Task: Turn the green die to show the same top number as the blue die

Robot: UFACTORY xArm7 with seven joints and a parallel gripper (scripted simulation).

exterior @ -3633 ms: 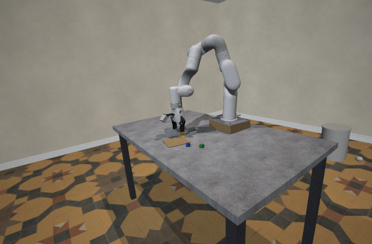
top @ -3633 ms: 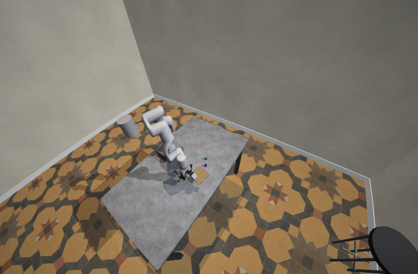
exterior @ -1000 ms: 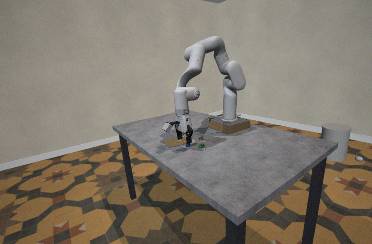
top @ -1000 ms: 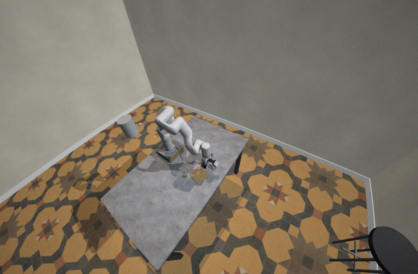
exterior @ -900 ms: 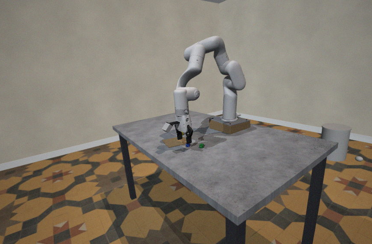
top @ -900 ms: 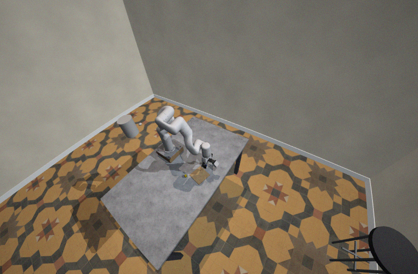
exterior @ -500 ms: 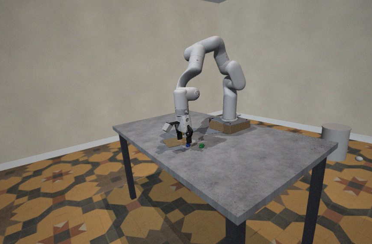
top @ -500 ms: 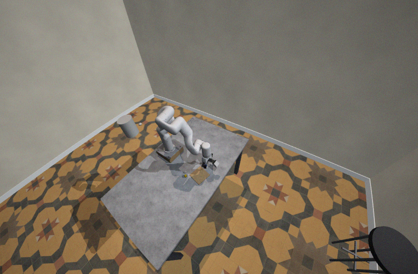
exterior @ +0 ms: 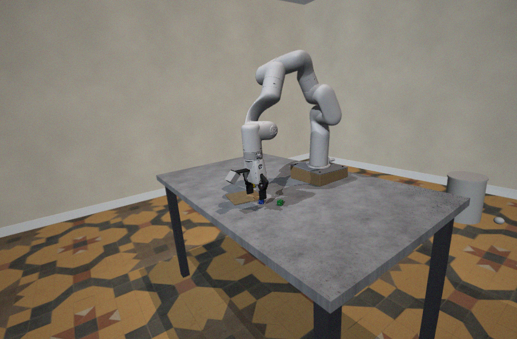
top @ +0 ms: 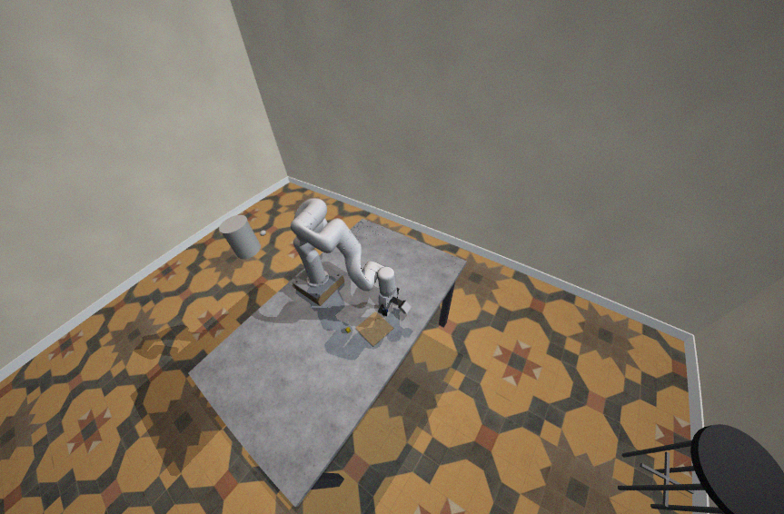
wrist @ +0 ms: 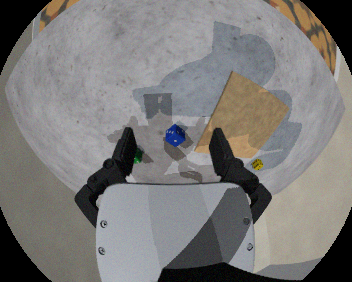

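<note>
Right now the blue die is 2 cm behind my hand, 1 cm to the right of it and 4 cm below it. From my hand the other things lie so: green die 8 cm behind, 5 cm to the left, 4 cm below; yellow die 7 cm behind, 22 cm to the right, 4 cm below; tan mat 1 cm ahead, 12 cm to the right, 5 cm below.
</note>
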